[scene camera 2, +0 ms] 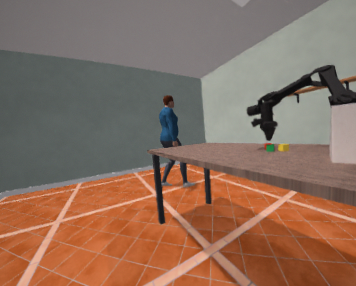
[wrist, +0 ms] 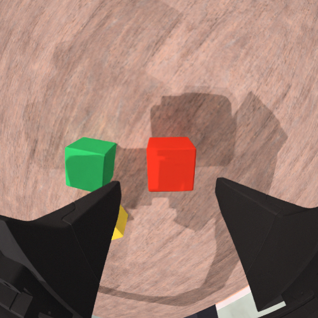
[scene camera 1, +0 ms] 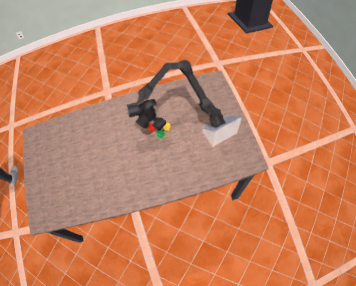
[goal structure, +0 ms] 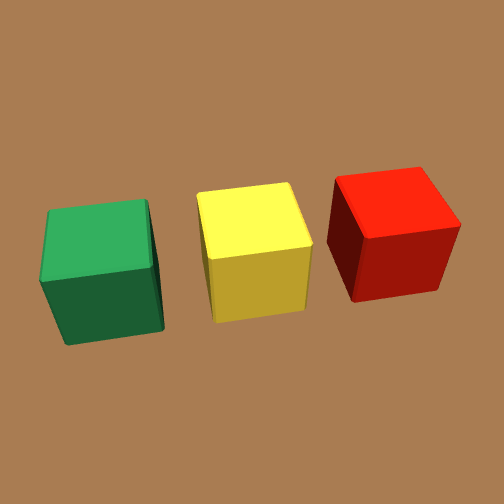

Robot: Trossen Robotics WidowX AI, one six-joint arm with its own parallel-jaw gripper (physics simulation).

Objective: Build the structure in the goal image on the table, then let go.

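Frame: origin at the arm's base, x ahead, y left, z up, level; metres.
Seen in the pictures: gripper, fingertip midpoint: (scene camera 2: 268, 140) (scene camera 1: 151, 124); arm's base at its link origin: (scene camera 1: 219, 124).
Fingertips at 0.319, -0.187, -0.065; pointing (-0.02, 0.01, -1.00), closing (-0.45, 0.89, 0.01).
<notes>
Pixels of each thing's top centre, then the offset from my fingertips to it, as dx, dy, dz. Level surfaces: height alone.
- table at its surface level: dz -0.051
- green cube at its top centre: (scene camera 1: 160, 132) (scene camera 2: 270, 144) -0.026, +0.056, -0.018
- yellow cube at its top centre: (scene camera 1: 166, 125) (scene camera 2: 283, 144) -0.077, +0.030, -0.018
A red cube (scene camera 1: 152, 128) (scene camera 2: 266, 146) (wrist: 171, 167) sits on the table (scene camera 1: 90, 175) (scene camera 2: 220, 154). A green cube (scene camera 1: 160, 134) (scene camera 2: 270, 148) (wrist: 89, 165) stands beside it with a gap, left of it in the wrist view. A yellow cube (scene camera 1: 167, 127) (scene camera 2: 284, 147) (wrist: 120, 223) stands apart from both; the left finger hides most of it in the wrist view. My gripper (scene camera 2: 269, 139) (wrist: 168, 186) is open and empty, a little above the cubes. In the wrist view the red cube lies between and beyond the fingertips.
The arm's pale base block (scene camera 1: 223, 132) (scene camera 2: 343, 132) stands at the table's right side. A person in blue (scene camera 2: 169, 125) stands beyond the table in scene camera 2. A dark pillar (scene camera 1: 253, 12) stands on the floor at the top right.
</notes>
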